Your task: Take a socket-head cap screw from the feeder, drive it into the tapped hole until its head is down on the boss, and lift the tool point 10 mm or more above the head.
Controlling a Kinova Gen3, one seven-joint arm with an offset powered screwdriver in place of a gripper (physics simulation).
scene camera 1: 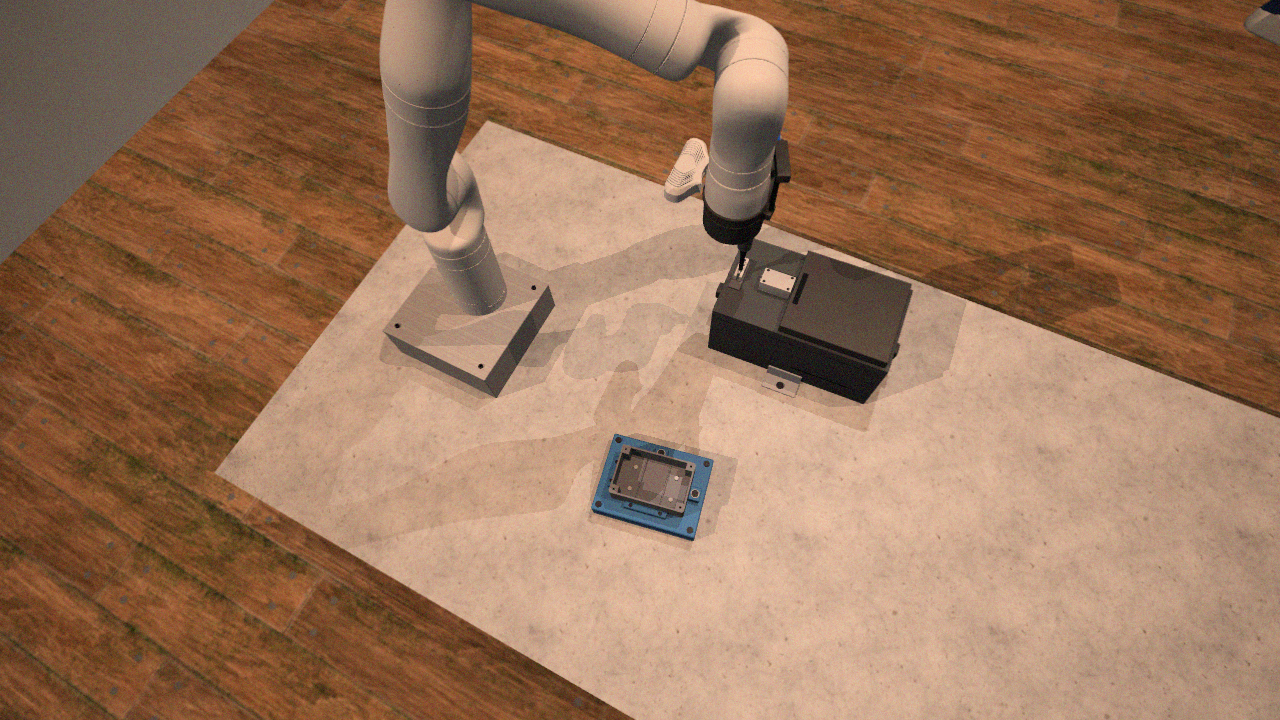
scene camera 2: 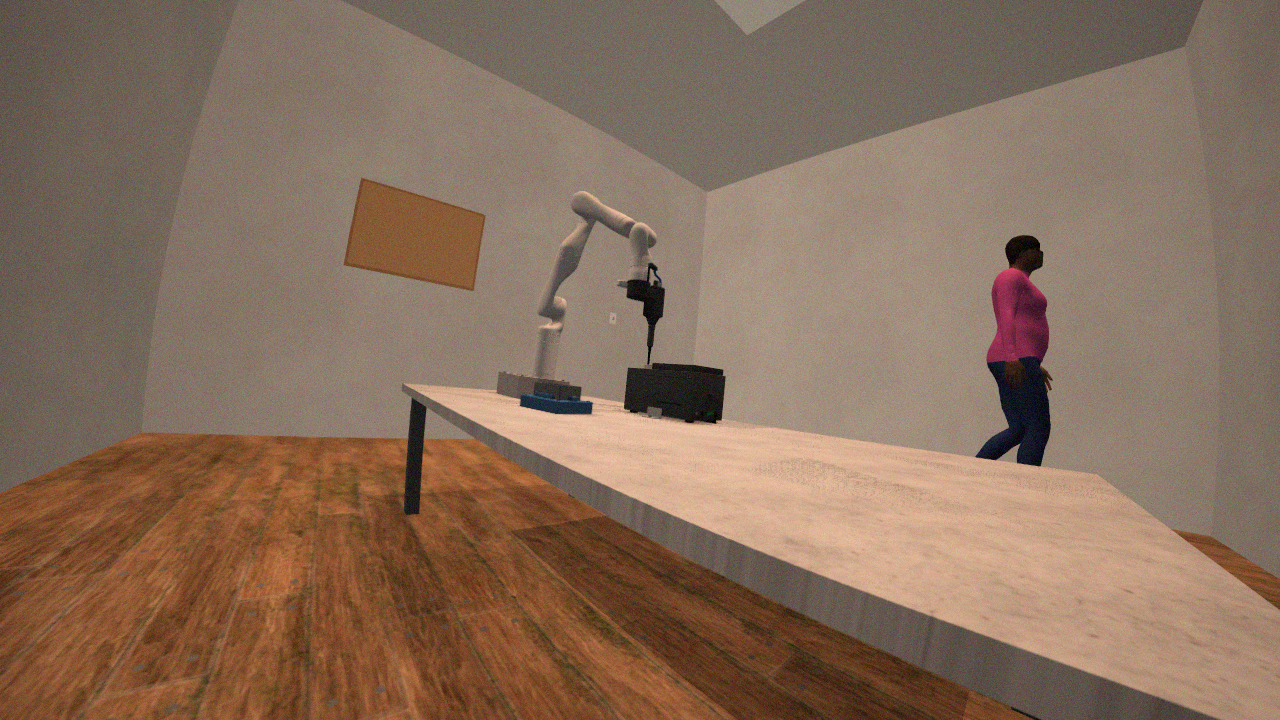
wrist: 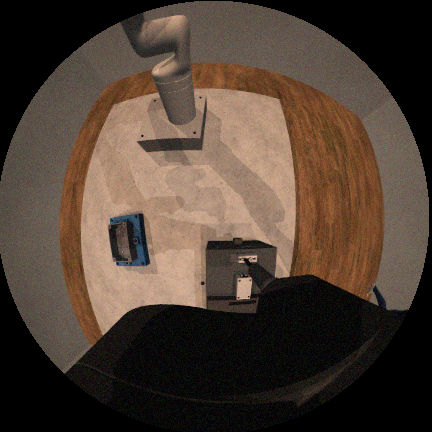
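My screwdriver's tool point (scene camera 1: 741, 271) (scene camera 2: 648, 361) (wrist: 246, 261) is at the small bright pick-up plate on the left end of the black screw feeder (scene camera 1: 747, 309) (scene camera 2: 671, 390) (wrist: 220, 272). The bit is upright in the second scene view. Whether it touches the plate or bears a screw is too small to tell. A grey open-topped housing (scene camera 1: 657, 483) (scene camera 2: 556, 391) (wrist: 122, 242) sits on a blue fixture plate (scene camera 1: 626, 516) (scene camera 2: 554, 406) (wrist: 144, 240), well away from the tool. The tapped hole and its boss cannot be made out for certain.
The arm's grey base block (scene camera 1: 438, 344) (scene camera 2: 514, 383) (wrist: 172, 144) stands on the table (scene camera 1: 984, 537) (scene camera 2: 805, 501) (wrist: 250, 110). A white block (scene camera 1: 776, 281) (wrist: 243, 288) and a raised dark lid (scene camera 1: 850, 308) are on the feeder. A person in pink (scene camera 2: 1020, 308) stands beyond the table.
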